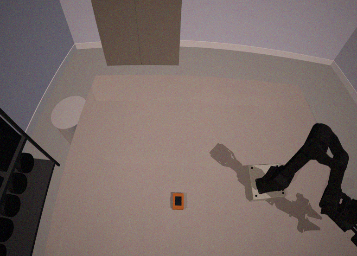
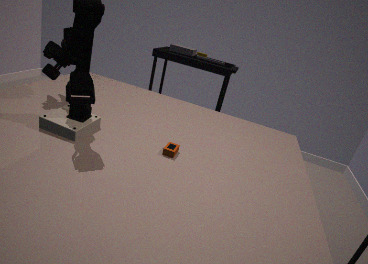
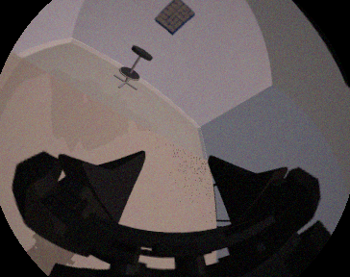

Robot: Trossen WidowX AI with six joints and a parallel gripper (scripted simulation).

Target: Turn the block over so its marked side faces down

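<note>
The orange block is 64 cm ahead of my gripper tip, 27 cm to the right of it and 10 cm below it.
</note>
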